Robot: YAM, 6 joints.
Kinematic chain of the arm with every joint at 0, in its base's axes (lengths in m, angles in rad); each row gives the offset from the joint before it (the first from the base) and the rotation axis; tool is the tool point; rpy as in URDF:
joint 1: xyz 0 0 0.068 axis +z
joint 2: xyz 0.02 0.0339 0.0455 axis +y
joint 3: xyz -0.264 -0.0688 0 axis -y
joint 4: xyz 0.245 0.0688 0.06 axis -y
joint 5: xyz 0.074 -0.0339 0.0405 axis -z
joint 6: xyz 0.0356 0 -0.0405 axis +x
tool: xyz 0 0 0 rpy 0 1.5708 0
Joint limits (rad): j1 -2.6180..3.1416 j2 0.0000..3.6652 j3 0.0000..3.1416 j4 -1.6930..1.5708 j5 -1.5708..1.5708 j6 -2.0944..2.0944
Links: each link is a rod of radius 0.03 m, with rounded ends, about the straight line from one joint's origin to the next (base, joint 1, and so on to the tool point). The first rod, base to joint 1, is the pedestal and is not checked.
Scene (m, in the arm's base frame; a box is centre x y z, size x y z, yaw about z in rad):
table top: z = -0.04
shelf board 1: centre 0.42 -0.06 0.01 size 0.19 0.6 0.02 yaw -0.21
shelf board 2: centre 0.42 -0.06 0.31 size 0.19 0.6 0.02 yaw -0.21
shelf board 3: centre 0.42 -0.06 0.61 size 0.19 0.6 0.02 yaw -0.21
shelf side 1: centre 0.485 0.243 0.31 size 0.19 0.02 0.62 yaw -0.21
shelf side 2: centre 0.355 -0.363 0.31 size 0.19 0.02 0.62 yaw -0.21
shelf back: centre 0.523 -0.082 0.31 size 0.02 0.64 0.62 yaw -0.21
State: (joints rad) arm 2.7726 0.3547 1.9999 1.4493 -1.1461 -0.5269
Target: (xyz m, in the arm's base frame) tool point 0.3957 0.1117 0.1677
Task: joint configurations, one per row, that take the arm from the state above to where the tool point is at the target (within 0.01 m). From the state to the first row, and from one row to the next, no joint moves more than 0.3 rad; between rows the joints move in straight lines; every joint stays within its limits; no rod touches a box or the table.
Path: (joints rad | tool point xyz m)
1: 2.7391 0.3022 1.7460 1.4898 -1.1963 -0.5269 | 0.3051 -0.1659 0.4607
2: 2.7056 0.2497 1.4921 1.5303 -1.2464 -0.5269 | 0.2515 -0.1544 0.4608
3: 2.6721 0.1973 1.2381 1.5708 -1.2966 -0.5269 | 0.1976 -0.1387 0.4493
4: 2.3861 0.3850 1.1501 1.5114 -1.2731 -0.5269 | 0.0817 -0.1237 0.4899
5: 2.1001 0.5727 1.0621 1.4520 -1.2496 -0.5269 | -0.0066 -0.0557 0.5041
6: 1.8142 0.7603 0.9741 1.3925 -1.2260 -0.5269 | -0.0451 0.0427 0.4920
7: 1.5282 0.9480 0.8860 1.3331 -1.2025 -0.5269 | -0.0272 0.1412 0.4556
8: 1.2423 1.1357 0.7980 1.2737 -1.1790 -0.5269 | 0.0372 0.2110 0.3989
9: 0.9563 1.3234 0.7100 1.2143 -1.1555 -0.5269 | 0.1251 0.2338 0.3274
10: 0.6704 1.5111 0.6220 1.1548 -1.1320 -0.5269 | 0.2082 0.2062 0.2480
11: 0.3844 1.6988 0.5339 1.0954 -1.1085 -0.5269 | 0.2617 0.1402 0.1677
12: 0.2932 1.8741 0.7707 1.0749 -1.0568 -0.5269 | 0.3302 0.1321 0.1712
13: 0.2020 2.0494 1.0074 1.0543 -1.0051 -0.5269 | 0.3957 0.1117 0.1677

